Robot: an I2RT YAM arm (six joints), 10 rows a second.
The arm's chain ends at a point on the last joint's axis. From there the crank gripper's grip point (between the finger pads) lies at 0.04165 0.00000 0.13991 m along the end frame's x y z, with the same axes.
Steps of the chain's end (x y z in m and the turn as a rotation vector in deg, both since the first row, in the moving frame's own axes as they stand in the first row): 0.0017 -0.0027 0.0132 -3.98 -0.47 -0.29; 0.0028 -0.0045 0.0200 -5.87 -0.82 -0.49; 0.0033 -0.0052 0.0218 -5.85 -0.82 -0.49; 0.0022 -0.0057 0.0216 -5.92 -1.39 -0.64; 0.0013 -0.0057 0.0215 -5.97 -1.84 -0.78; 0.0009 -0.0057 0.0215 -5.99 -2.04 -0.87
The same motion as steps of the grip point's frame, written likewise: 0.0006 0.0068 0.0132 -3.98 -0.47 -0.29; 0.0009 0.0095 0.0199 -5.87 -0.82 -0.49; 0.0014 0.0087 0.0217 -5.85 -0.82 -0.49; -0.0011 0.0083 0.0218 -5.92 -1.39 -0.64; -0.0031 0.0084 0.0220 -5.97 -1.84 -0.78; -0.0040 0.0084 0.0222 -5.99 -2.04 -0.87
